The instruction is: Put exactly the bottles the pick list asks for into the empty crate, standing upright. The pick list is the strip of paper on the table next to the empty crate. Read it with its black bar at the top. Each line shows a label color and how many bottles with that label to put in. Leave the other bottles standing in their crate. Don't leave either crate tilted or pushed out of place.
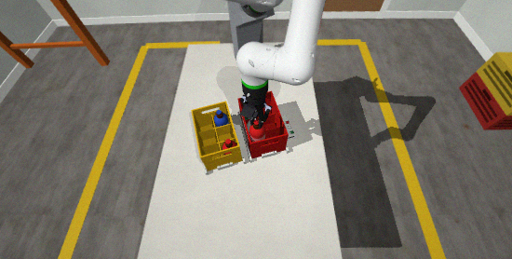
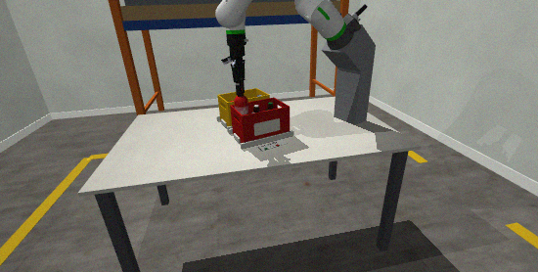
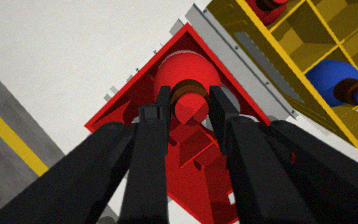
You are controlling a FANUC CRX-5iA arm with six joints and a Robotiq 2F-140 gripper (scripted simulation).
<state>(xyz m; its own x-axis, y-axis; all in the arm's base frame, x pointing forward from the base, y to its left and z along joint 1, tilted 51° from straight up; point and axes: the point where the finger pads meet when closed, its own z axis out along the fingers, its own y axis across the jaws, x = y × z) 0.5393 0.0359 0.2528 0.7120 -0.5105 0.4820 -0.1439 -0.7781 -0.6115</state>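
The red-labelled bottle lies 8 cm below my hand. From my hand the other things lie so: white-capped bottle: 19 cm below, 8 cm behind, 4 cm to the right; green-label bottle: 19 cm below, 15 cm behind, 9 cm to the right; red crate: 19 cm below, 10 cm behind.
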